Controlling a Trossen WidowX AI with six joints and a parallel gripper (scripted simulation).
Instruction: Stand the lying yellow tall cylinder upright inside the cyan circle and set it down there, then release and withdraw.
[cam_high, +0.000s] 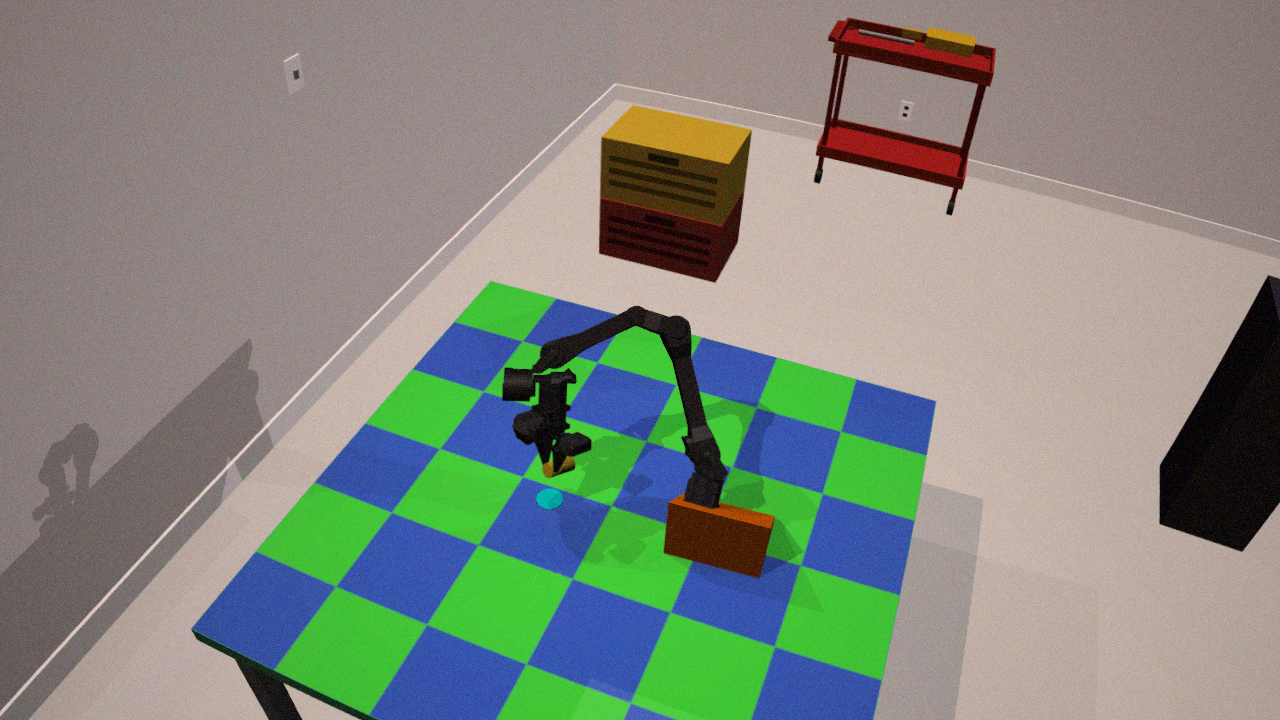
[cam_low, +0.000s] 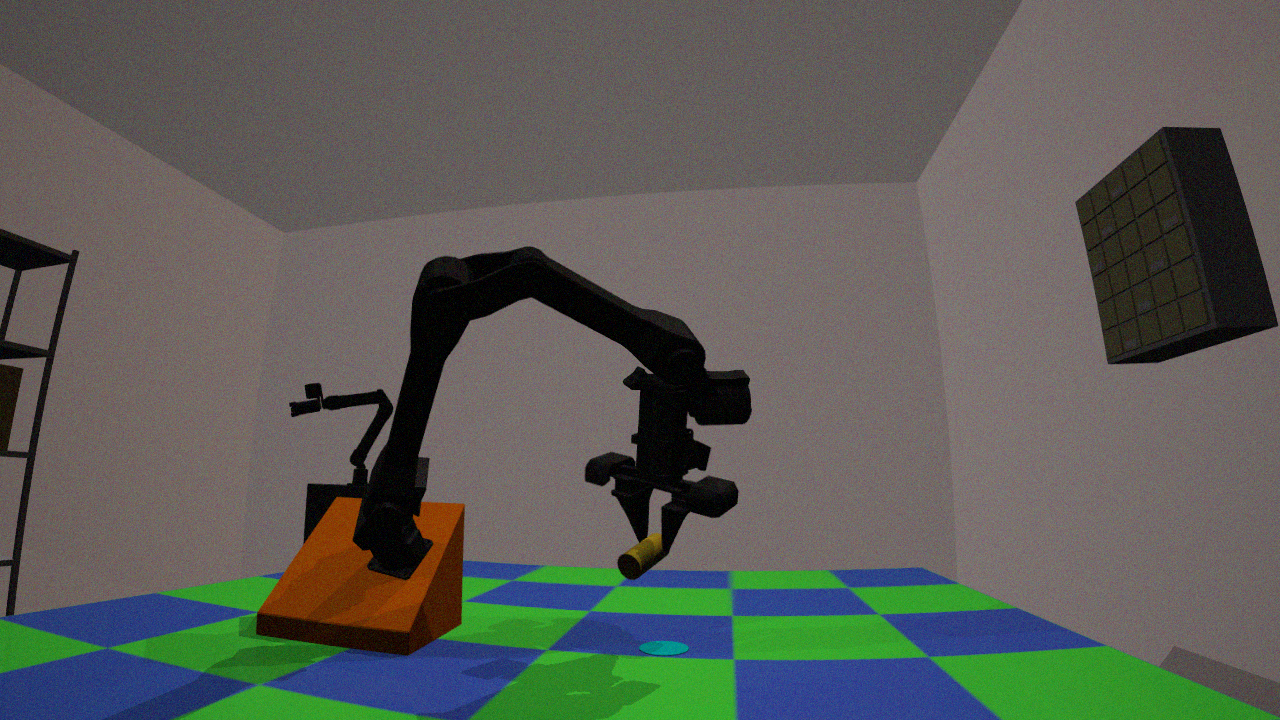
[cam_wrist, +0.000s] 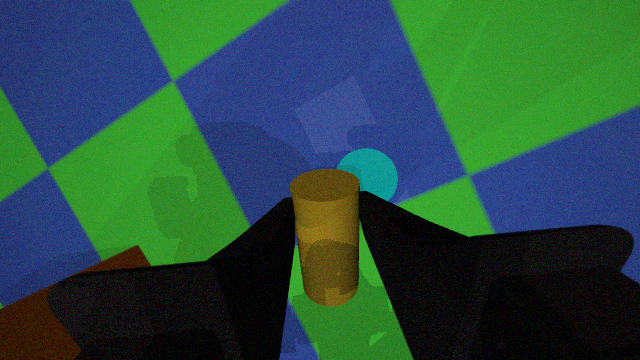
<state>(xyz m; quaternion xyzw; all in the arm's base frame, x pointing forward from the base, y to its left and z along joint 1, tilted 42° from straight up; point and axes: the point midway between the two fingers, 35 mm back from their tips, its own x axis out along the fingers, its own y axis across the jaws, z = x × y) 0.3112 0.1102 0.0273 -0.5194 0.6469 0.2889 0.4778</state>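
Right now my gripper tip is 2 cm short of the cyan circle, 2 cm to the left of it and 12 cm above it. From my gripper tip the other things lie so: yellow tall cylinder 1 cm behind, 2 cm to the right, 1 cm below.
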